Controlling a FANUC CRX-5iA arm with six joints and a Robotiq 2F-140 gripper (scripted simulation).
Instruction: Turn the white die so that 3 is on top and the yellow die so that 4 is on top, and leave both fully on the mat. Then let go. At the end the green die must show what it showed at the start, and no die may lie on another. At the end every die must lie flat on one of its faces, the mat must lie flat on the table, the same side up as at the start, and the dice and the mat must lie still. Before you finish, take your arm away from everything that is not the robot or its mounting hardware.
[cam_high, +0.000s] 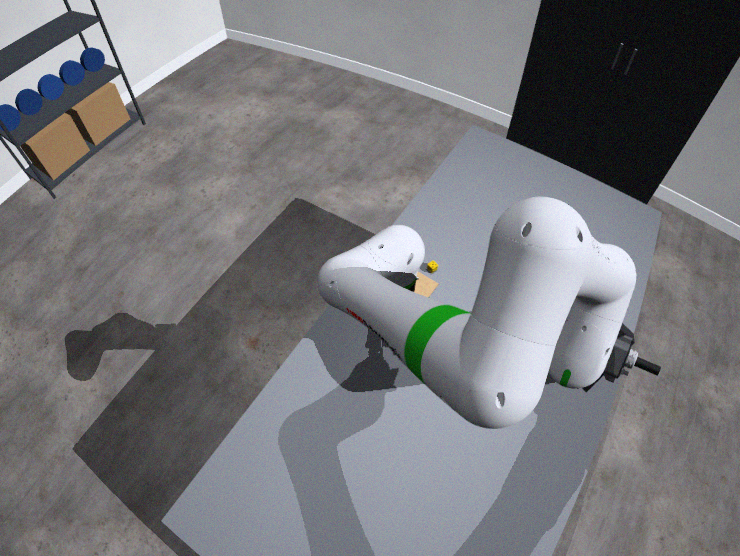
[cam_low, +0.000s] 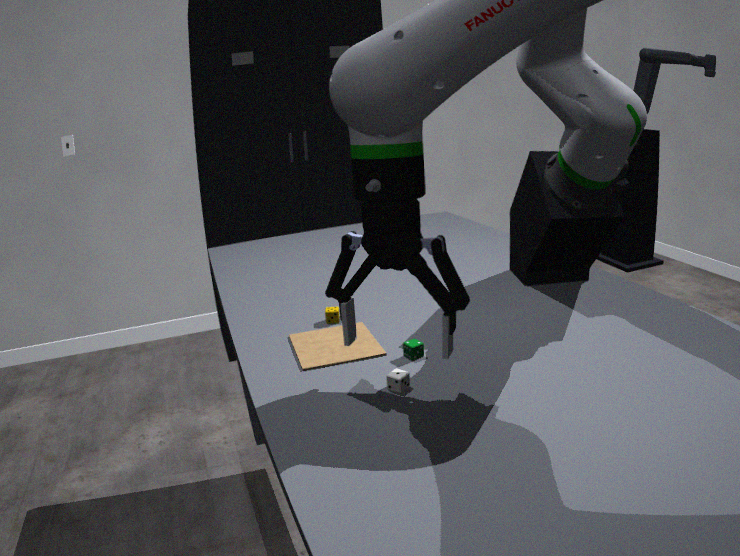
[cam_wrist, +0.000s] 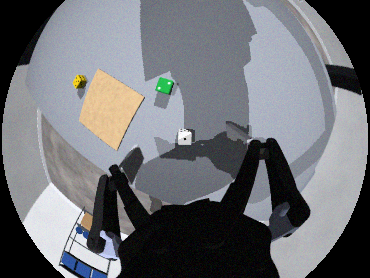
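My gripper is now 6 cm above the white die and 1 cm to the right of it. From my hand the other things lie so: tan mat 17 cm to the right, 7 cm below, 6 cm ahead; green die 8 cm to the right, 6 cm below, 5 cm behind; yellow die 28 cm to the right, 6 cm below, 3 cm ahead.
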